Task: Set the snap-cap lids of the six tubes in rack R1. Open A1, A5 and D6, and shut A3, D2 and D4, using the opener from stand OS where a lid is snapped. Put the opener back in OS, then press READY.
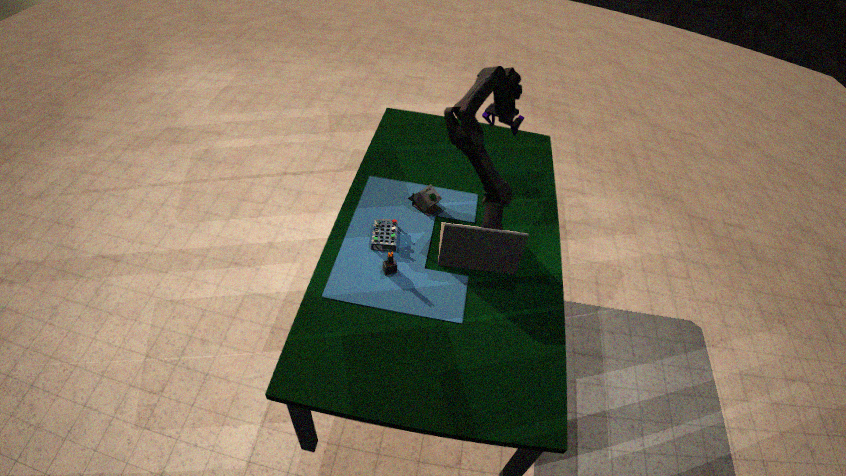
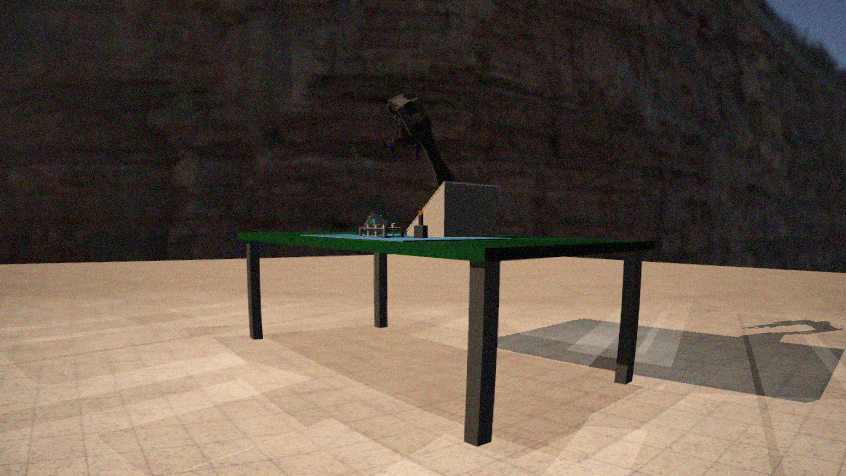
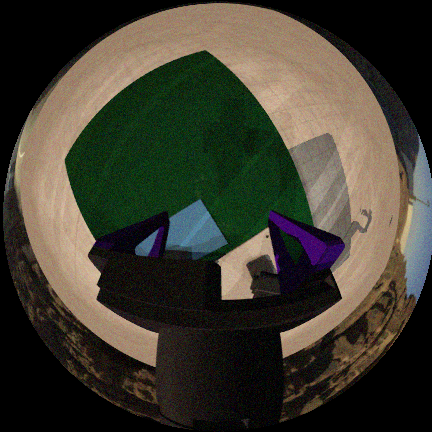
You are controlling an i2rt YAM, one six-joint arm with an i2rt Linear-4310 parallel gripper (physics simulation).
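Where they show: gripper, fingertip midpoint: point(image 1: 503, 130) point(image 2: 405, 159) point(image 3: 218, 216); arm's base at its link origin: point(image 1: 491, 228) point(image 2: 460, 203) point(image 3: 266, 284).
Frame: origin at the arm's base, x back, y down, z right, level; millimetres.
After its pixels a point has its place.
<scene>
The rack R1 point(image 1: 384, 235) @(z -36, x -359, y 88 mm) point(image 2: 380, 231) is a small grey grid on the blue mat. Small red, green and pale caps show on it; they are too small to tell which lids are open or shut. The opener point(image 1: 390, 256) @(z -168, x -311, y 46 mm) point(image 2: 420, 214) @(z -170, x -317, y 45 mm), dark with an orange top, stands upright in the small dark stand OS point(image 1: 389, 268) @(z -182, x -310, y 89 mm) point(image 2: 420, 231) @(z -181, x -325, y 98 mm) beside the rack. A tilted grey box point(image 1: 424, 195) @(z 167, x -254, y 46 mm) with a green button point(image 1: 433, 197) @(z 172, x -220, y 51 mm) sits at the mat's far part; no READY label is legible. My gripper point(image 1: 503, 126) @(z 340, x -5, y -190 mm) point(image 2: 404, 156) @(z 340, x -5, y -190 mm) point(image 3: 218, 216) @(z 340, x -5, y -190 mm) is open and empty, high above the table's far end, away from rack and opener.
The blue mat point(image 1: 349, 284) @(z -257, x -425, y 118 mm) point(image 3: 195, 222) @(z 266, x -104, y 118 mm) lies on the green table point(image 1: 414, 367) @(z -512, x -166, y 121 mm) point(image 2: 437, 249) @(z -543, x -555, y 131 mm) point(image 3: 150, 150) @(z 543, x -109, y 121 mm). A large wedge-shaped pedestal point(image 1: 482, 248) @(z -87, x -22, y 16 mm) point(image 2: 470, 210) @(z -87, x -28, y 27 mm) point(image 3: 235, 275) @(z 57, x -79, y 55 mm) carries the arm and stands beside the mat's notch. The tilted box and the opener rise above the mat.
</scene>
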